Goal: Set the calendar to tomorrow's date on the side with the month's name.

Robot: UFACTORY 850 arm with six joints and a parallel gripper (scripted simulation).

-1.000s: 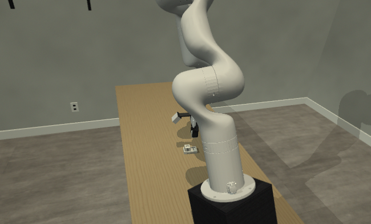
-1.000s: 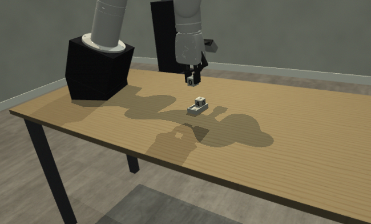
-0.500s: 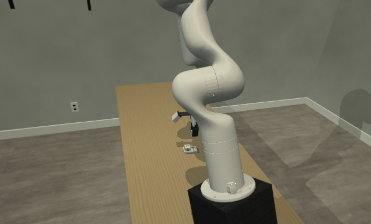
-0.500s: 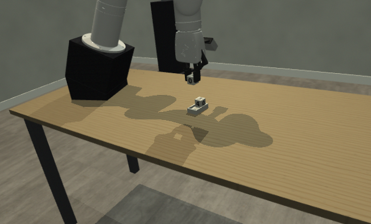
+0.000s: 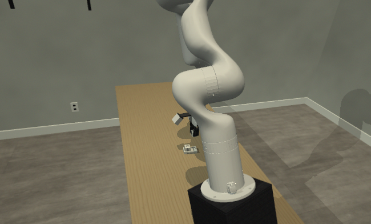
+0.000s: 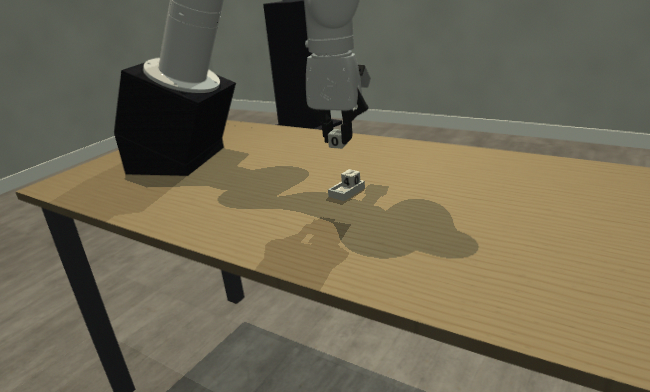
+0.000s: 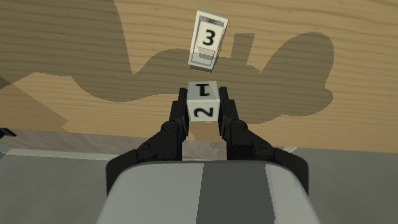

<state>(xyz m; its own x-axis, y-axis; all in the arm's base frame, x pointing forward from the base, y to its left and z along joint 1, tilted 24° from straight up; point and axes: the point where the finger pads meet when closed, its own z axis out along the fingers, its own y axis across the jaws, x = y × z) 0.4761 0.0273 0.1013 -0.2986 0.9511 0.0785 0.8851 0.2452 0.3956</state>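
Right now my hand is 13 cm above the small calendar tray and 2 cm to the right of it.
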